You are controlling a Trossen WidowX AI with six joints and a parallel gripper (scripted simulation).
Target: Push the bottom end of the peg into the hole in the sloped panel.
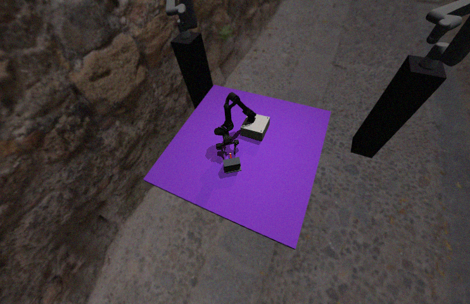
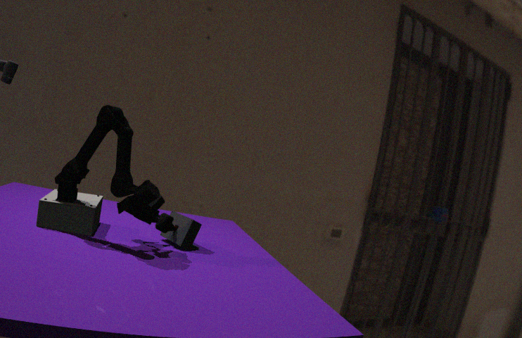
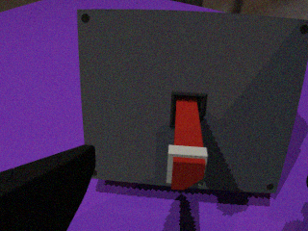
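My gripper tip is 1 cm to the right of the red peg and 1 cm short of it. Round my gripper tip: grey sloped panel: 6 cm ahead, 5 cm to the left, 2 cm below.
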